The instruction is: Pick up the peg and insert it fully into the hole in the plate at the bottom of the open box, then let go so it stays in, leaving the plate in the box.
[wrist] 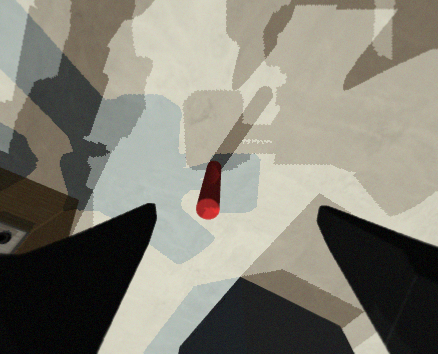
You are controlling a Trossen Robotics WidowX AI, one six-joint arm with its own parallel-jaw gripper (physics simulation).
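Frame: origin at the arm's base, x ahead, y left, z up, level; millimetres.
Seen in the pictures: gripper, fingertip midpoint: (236, 212).
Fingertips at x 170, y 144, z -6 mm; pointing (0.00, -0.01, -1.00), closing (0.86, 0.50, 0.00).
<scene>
A point is followed by its place in that frame.
A red peg (209, 189) @[x 154, y 139, z -26 mm] stands upright on the table in the wrist view, its bright round top nearest the camera, its shadow running up and to the right. My gripper (236, 212) @[x 170, y 144, z -7 mm] is open, with nothing between its black fingers. The peg's top shows between the two fingertips, closer to the left one and touching neither. Part of the brown wooden box (40, 206) @[x 38, y 29, z -66 mm] shows at the left edge, partly behind the left finger. A corner of the light grey plate (18, 238) @[x 52, y 30, z -29 mm] shows inside it, with part of the dark hole (4, 237) @[x 46, y 31, z -26 mm] at the frame's edge.
A dark, angular block-like object (265, 320) @[x 280, y 30, z -52 mm] stands at the bottom centre, between the fingers' lower parts and cut off by the frame. The table (185, 45) @[x 87, y 209, z -93 mm] is pale, with grey, brown and bluish patches and shadows across it.
</scene>
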